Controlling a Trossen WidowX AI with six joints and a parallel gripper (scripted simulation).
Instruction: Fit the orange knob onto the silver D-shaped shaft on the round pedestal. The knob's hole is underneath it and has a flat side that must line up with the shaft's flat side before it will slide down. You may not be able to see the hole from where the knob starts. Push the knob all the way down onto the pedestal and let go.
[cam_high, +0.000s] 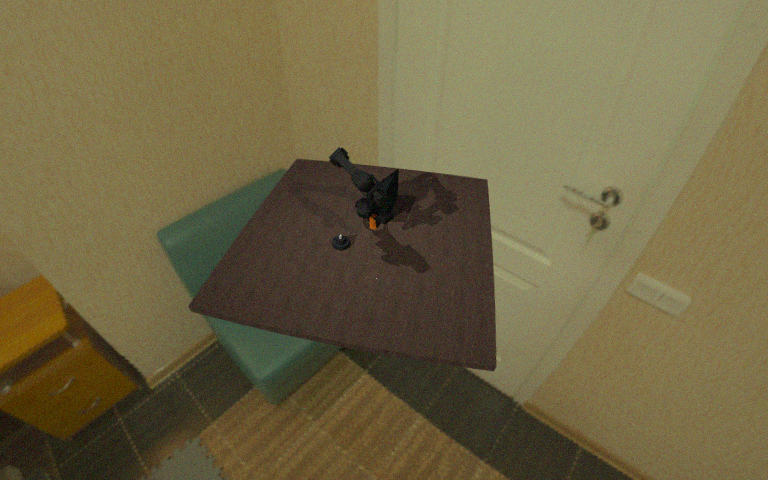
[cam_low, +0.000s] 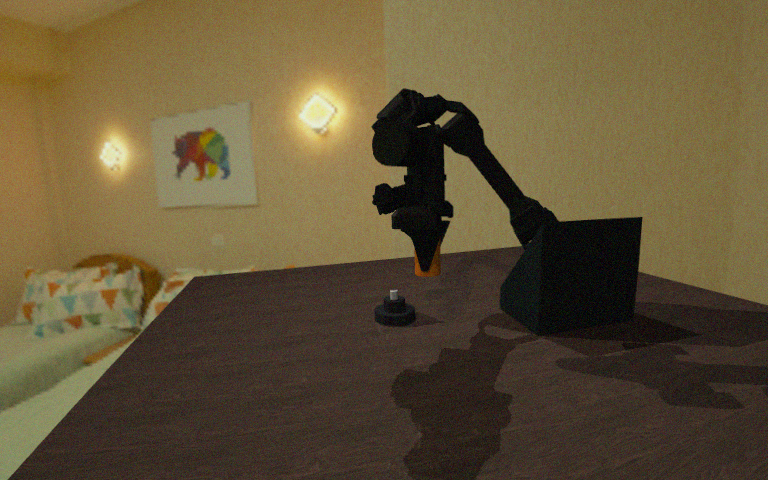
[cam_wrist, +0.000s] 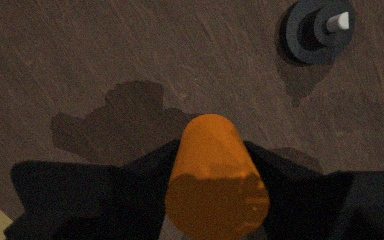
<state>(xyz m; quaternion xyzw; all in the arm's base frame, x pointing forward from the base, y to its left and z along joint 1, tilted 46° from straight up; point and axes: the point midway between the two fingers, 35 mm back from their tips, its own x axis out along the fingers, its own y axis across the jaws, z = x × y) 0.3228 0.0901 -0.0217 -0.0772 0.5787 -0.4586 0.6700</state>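
Right now the orange knob is 30 mm above my gripper tip. Also, from my gripper tip: round pedestal 160 mm to the right, 110 mm below, 10 mm ahead.
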